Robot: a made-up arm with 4 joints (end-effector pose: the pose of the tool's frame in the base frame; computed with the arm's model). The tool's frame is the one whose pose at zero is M.
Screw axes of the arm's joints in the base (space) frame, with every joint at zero. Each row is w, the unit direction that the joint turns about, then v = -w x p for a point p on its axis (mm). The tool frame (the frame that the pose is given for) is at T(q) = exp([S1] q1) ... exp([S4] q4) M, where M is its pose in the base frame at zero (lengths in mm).
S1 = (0, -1, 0, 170, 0, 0)
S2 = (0, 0, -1, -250, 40, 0)
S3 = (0, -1, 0, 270, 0, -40)
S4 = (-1, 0, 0, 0, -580, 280)
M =
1 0 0 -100
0 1 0 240
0 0 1 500
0 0 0 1
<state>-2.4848 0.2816 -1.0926 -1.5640</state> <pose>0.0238 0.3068 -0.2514 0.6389 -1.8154 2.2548</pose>
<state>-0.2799 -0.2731 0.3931 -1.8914</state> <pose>-0.1287 0.2985 0.5409 1.9672 0.1696 0.2865</pose>
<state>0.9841 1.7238 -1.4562 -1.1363</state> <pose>-0.1717 0.0171 0.3932 2.7049 -0.0344 -0.8668</pose>
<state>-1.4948 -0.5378 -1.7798 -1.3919</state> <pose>0.2006 0.4806 -0.0437 0.2166 -2.8045 1.2831</pose>
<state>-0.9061 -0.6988 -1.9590 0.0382</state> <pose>0.2678 0.4120 0.0584 -0.5080 2.6929 0.9134</pose>
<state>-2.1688 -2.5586 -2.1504 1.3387</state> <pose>0.1557 0.4921 0.3344 -0.3096 1.1891 -2.6286</pose>
